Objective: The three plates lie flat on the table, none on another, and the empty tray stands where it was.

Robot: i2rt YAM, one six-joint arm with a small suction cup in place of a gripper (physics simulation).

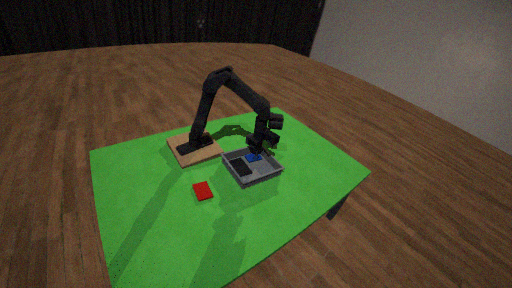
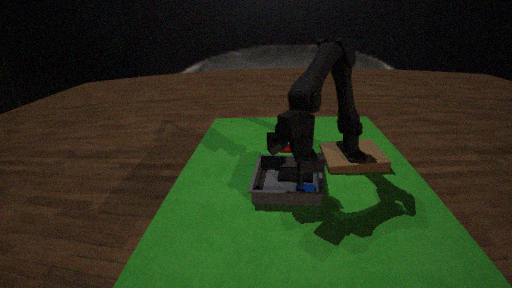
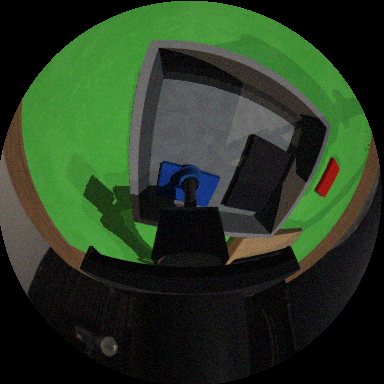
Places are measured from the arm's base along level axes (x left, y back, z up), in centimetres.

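Pixels of known places: hand, tool point: [image 1: 255,159] [image 2: 299,190] [image 3: 189,173]; arm's base, link origin: [image 1: 195,145] [image 2: 350,151].
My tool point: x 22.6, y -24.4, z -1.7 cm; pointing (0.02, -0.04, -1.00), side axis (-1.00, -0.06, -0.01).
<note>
Ahead of a thing's pixels: the offset from my tool point to its top centre. Level surfaces: height alone.
The grey tray @(dx -5.9, dy -3.2, dz +3.9 cm) [image 1: 265,176] [image 2: 282,198] [image 3: 141,107] stands on the green mat beside the arm's base. A blue plate @(dx +0.3, dy +2.1, dz +0.1 cm) [image 1: 253,158] [image 2: 306,187] [image 3: 207,187] lies in the tray's corner nearest the base. My suction cup [image 1: 256,152] [image 2: 302,181] [image 3: 189,175] sits down on its top, and the plate still rests low inside the tray. A black plate @(dx -11.1, dy +0.1, dz +0.1 cm) [image 1: 240,166] [image 3: 257,175] lies flat in the tray next to it. A red plate @(dx -34.4, dy -3.1, dz -0.2 cm) [image 1: 202,190] [image 2: 286,148] [image 3: 327,177] lies flat on the mat outside the tray.
The arm stands on a tan wooden base board [image 1: 195,152] [image 2: 354,163] close to the tray. The green mat @(dz -1.2 cm) [image 1: 150,215] [image 2: 232,243] covers the small table, which ends close beyond the tray. The tray's walls rise around the cup.
</note>
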